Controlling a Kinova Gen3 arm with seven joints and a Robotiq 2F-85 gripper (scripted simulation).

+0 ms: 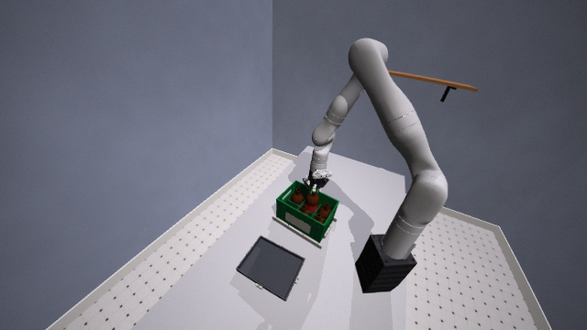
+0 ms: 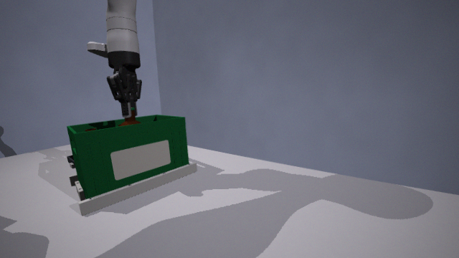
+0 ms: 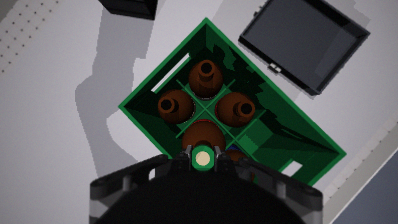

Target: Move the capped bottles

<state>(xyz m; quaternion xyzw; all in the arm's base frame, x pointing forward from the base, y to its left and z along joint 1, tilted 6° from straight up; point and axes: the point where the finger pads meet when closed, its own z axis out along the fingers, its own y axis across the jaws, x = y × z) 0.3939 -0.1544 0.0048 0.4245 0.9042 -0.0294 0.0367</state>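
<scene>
Now: hand 7 cm above the brown bottle. The rest, counted from my hand: green crate (13 cm below, 4 cm to the left, 1 cm ahead); dark tray (35 cm to the left, 20 cm below, 3 cm ahead).
</scene>
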